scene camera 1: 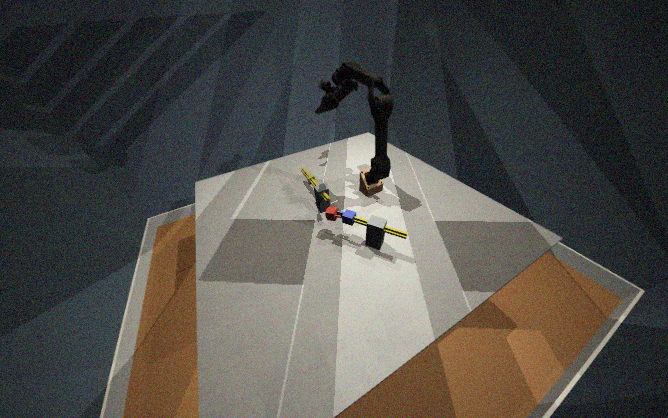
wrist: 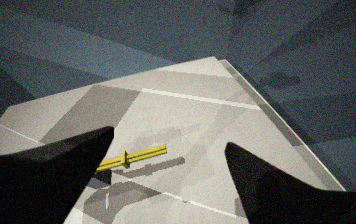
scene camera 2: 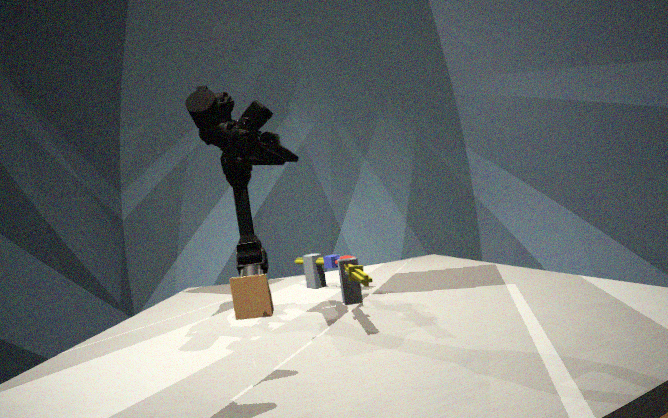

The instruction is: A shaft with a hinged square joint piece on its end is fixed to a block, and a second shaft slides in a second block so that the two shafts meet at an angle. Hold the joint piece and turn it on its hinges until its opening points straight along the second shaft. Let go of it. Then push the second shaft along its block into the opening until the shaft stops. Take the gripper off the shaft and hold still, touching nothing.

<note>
The gripper is open, holding nothing. Also in view: a yellow shaft.
The gripper also shows in the wrist view.
</note>
